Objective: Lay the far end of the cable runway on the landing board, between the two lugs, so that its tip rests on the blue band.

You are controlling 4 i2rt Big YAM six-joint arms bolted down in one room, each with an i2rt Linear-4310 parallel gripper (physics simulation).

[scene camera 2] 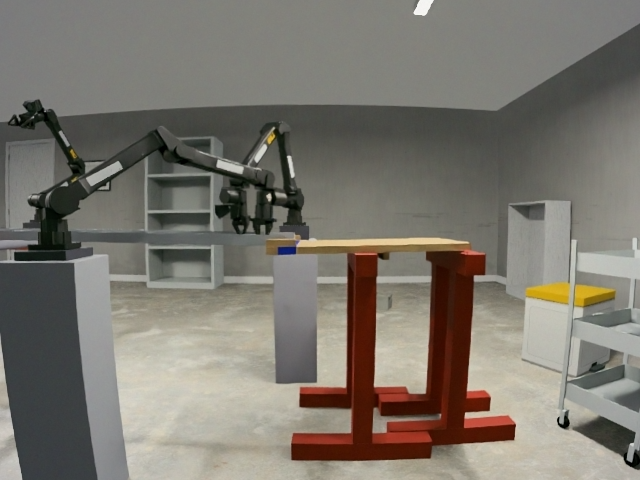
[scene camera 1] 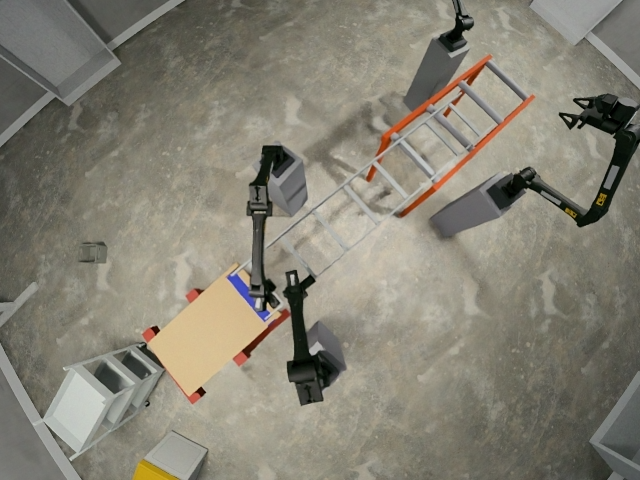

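The grey cable runway (scene camera 1: pixel 361 204) (scene camera 2: pixel 180 237) spans from the orange frame to the landing board (scene camera 1: pixel 201 330) (scene camera 2: pixel 382 245). Its far end lies over the blue band (scene camera 1: pixel 241 288) (scene camera 2: pixel 286 250); whether it touches is unclear. The lugs are hard to make out. The middle-left arm's gripper (scene camera 1: pixel 271 300) (scene camera 2: pixel 262 230) points down at the runway's far end. The lower arm's gripper (scene camera 1: pixel 301 283) (scene camera 2: pixel 240 229) points down at the runway a little before the board. Their finger states are unclear. The right arm's gripper (scene camera 1: pixel 564 111) is open, away from the runway. The top arm's gripper is out of view in scene camera 1.
The orange frame (scene camera 1: pixel 439 96) carries the runway's near part on rollers. Red trestles (scene camera 2: pixel 363 330) hold up the board. A grey cart (scene camera 1: pixel 74 408) (scene camera 2: pixel 604 263) stands beyond the board, near a yellow-topped box (scene camera 1: pixel 155 471) (scene camera 2: pixel 570 293). Grey pedestals bear the arms.
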